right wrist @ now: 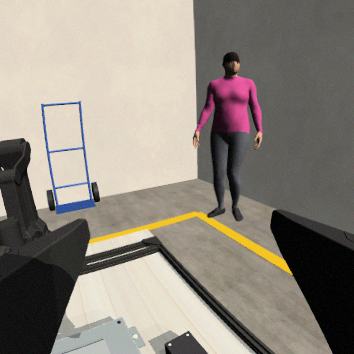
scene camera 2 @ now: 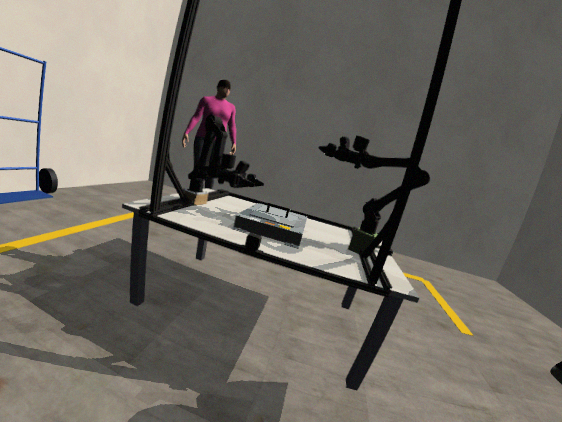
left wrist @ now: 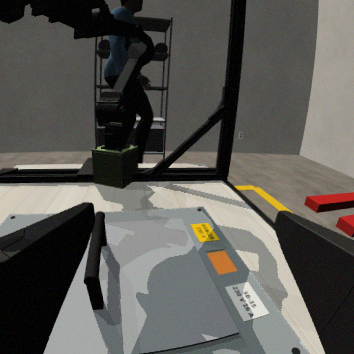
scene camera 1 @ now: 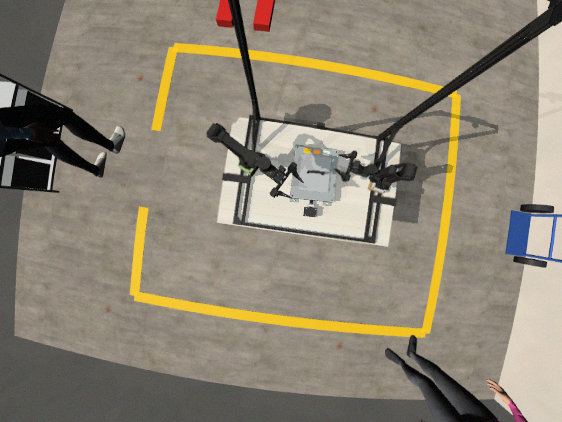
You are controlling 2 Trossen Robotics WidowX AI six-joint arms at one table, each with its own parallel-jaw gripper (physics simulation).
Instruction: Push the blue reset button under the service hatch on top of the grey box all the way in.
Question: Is my right gripper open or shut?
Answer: Open.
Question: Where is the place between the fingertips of my right gripper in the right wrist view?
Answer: At 180,224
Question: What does my left gripper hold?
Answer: Nothing.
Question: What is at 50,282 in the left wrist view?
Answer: My left gripper.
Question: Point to a hatch lid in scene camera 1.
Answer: At 315,170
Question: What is my right gripper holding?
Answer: Nothing.
